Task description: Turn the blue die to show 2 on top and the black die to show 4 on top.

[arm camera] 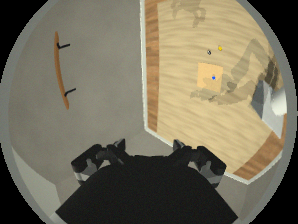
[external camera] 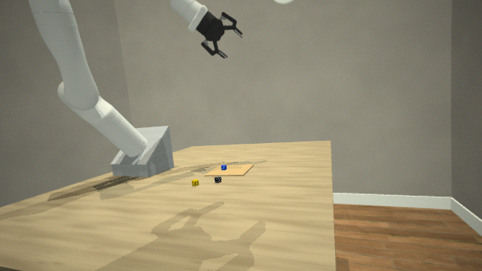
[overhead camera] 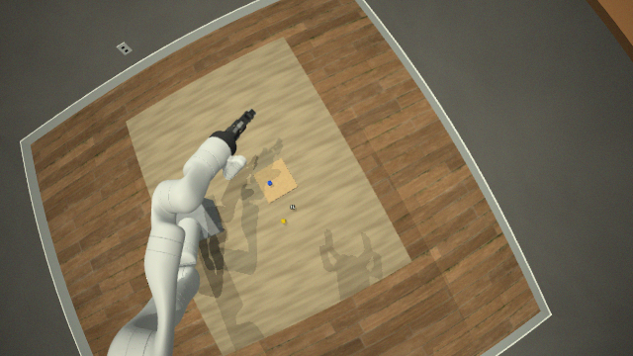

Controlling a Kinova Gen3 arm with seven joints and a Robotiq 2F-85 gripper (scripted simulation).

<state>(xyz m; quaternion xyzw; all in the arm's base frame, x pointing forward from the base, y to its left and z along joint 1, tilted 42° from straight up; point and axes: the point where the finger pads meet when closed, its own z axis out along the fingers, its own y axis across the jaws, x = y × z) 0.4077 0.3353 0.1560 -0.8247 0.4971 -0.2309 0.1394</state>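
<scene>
Right now my hand is 1 cm short of the black die, 22 cm to the left of it and 44 cm above it. Round my hand: tan mat 2 cm behind, 9 cm to the right, 45 cm below; yellow die 5 cm behind, 26 cm to the right, 44 cm below; blue die 4 cm behind, 9 cm to the right, 44 cm below.
</scene>
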